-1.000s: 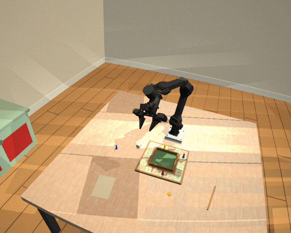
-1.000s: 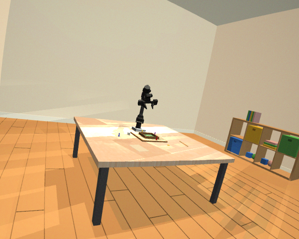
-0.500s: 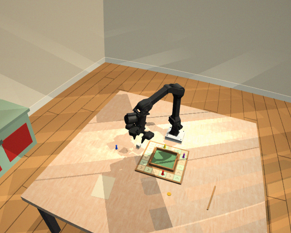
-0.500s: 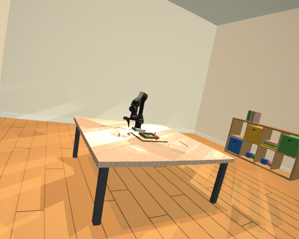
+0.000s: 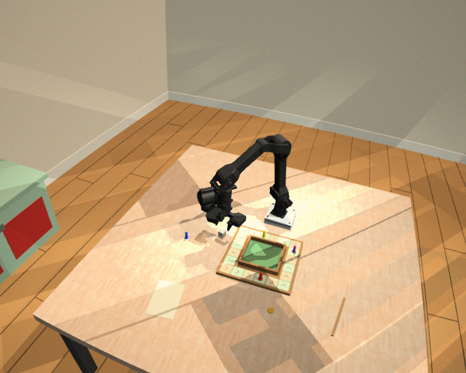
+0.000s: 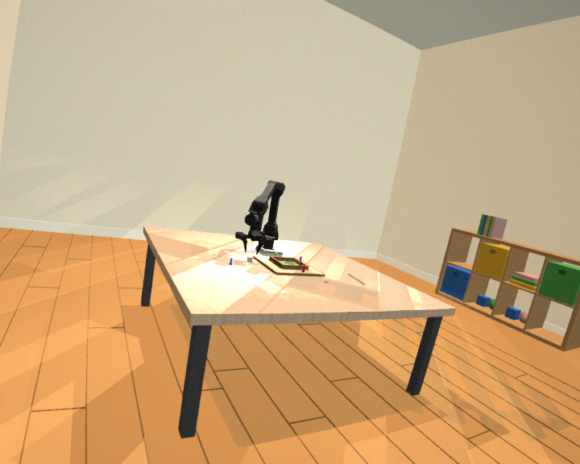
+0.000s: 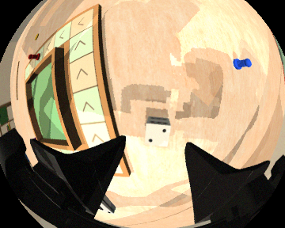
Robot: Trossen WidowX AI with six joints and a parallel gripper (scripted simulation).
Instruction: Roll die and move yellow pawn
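My gripper tip is 3 cm above the white die. Round my gripper tip: blue pawn 9 cm ahead, 12 cm to the right, 3 cm below; green tray 3 cm ahead, 20 cm to the left, 4 cm below; yellow pawn 7 cm behind, 16 cm to the left, 1 cm below.
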